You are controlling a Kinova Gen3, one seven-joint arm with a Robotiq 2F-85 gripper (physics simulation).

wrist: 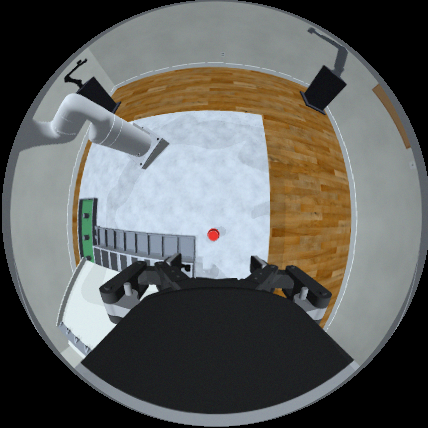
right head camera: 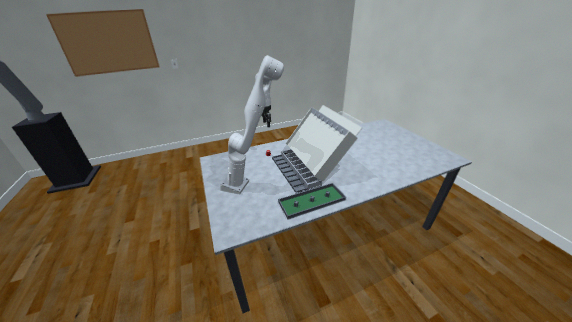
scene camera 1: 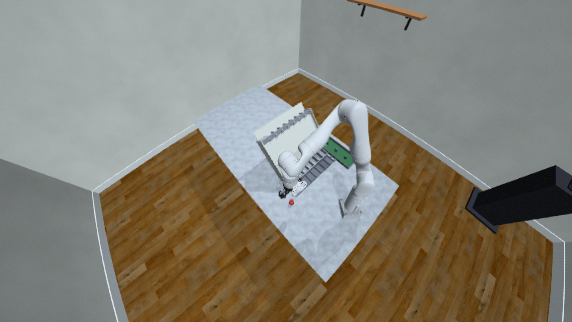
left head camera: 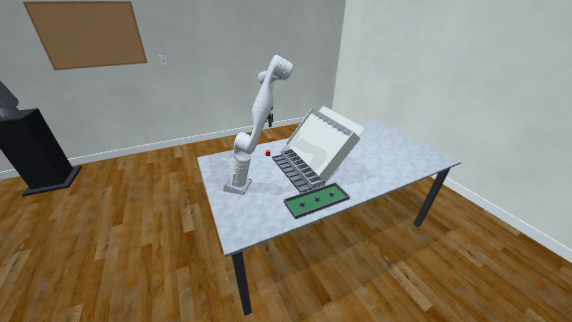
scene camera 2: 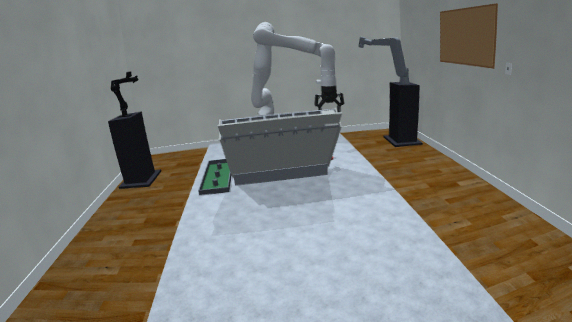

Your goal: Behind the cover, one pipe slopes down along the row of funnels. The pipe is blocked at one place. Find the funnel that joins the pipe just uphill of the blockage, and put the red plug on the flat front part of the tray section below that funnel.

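Places are measured from the arm's base along level axes (x ahead, y left, z up), in metres.
Pixels of known places: gripper, between the fingertips: [wrist: 215,262] [right head camera: 266,124] [scene camera 1: 290,191] [left head camera: 267,124]; arm's base, origin of its link: [wrist: 141,144] [right head camera: 235,181] [scene camera 1: 350,205] [left head camera: 238,181].
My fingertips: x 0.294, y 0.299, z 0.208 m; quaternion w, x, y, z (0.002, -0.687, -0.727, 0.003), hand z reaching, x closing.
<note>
Ahead of a thing's pixels: the offset from my fingertips to its top centre.
The red plug @[dx -0.005, dy -0.007, dz -0.208 m] [left head camera: 268,153] [right head camera: 268,153] [scene camera 1: 291,202] [wrist: 213,234] stands on the table, beside one end of the grey tray [left head camera: 291,173] [wrist: 170,246]. My gripper [scene camera 2: 329,106] [wrist: 215,262] is open and empty, pointing down, above the table near the plug's end of the tray. In the wrist view the plug shows ahead of the fingertips, roughly midway between them. The tray has a row of flat front sections and a row of rear compartments. Behind it leans the pale cover [left head camera: 320,145] [scene camera 1: 286,145], with the funnels [left head camera: 332,122] along its top. The pipe and its blockage are hidden.
A green tray [left head camera: 325,197] [wrist: 87,226] with three dark pegs lies by the tray's other end. Small dark pieces @[dx +0.110, dy -0.078, dz -0.214 m] [wrist: 186,267] sit in the rear compartment at the plug's end. The housing's back [scene camera 2: 277,150] stands upright beside my gripper in scene camera 2.
</note>
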